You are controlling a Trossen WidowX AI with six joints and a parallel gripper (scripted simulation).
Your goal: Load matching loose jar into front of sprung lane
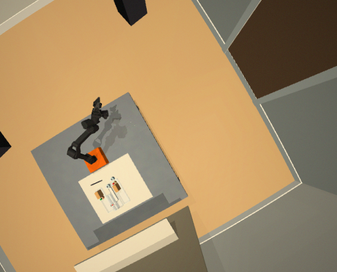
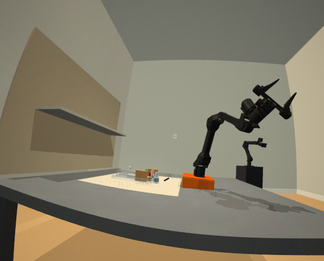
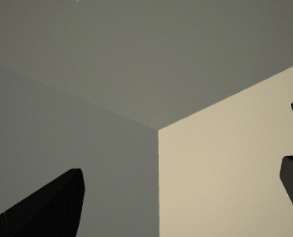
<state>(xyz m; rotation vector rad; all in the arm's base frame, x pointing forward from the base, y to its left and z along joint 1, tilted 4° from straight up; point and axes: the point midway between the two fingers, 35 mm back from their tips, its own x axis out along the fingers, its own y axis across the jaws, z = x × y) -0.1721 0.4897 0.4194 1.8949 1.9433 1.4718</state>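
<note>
The thin black strip lies 710 mm to the right of my gripper tip, 470 mm below it and 400 mm ahead of it. From my gripper tip the other things lie so: grey shelf 1020 mm ahead, 680 mm to the right, 110 mm below.
</note>
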